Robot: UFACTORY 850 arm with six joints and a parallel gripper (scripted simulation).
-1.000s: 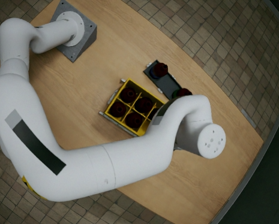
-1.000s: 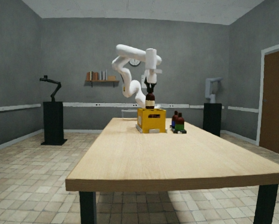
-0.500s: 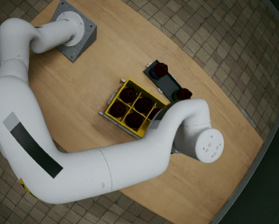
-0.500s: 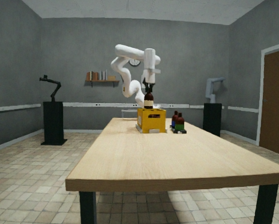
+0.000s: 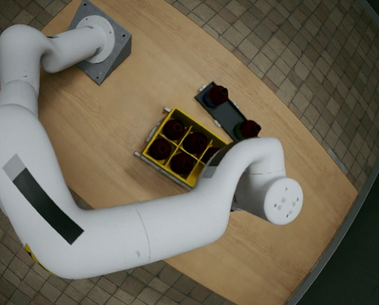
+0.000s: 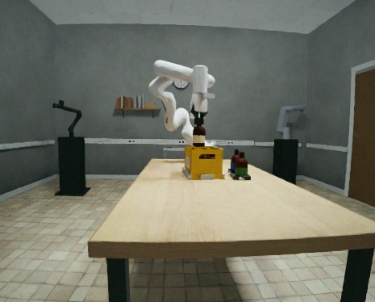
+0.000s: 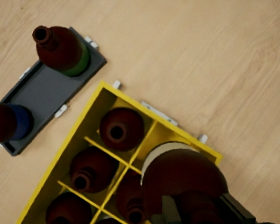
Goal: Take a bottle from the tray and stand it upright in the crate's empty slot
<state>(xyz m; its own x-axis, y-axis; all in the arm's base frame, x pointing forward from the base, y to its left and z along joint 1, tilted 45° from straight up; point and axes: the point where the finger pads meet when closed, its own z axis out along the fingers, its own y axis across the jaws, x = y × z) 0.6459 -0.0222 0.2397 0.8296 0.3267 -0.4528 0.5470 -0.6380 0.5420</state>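
The bottle is 70 mm below my hand. Also, from my hand: yellow crate 250 mm below, 90 mm behind, 40 mm to the left; then dark tray 320 mm below, 270 mm to the left, 40 mm behind.
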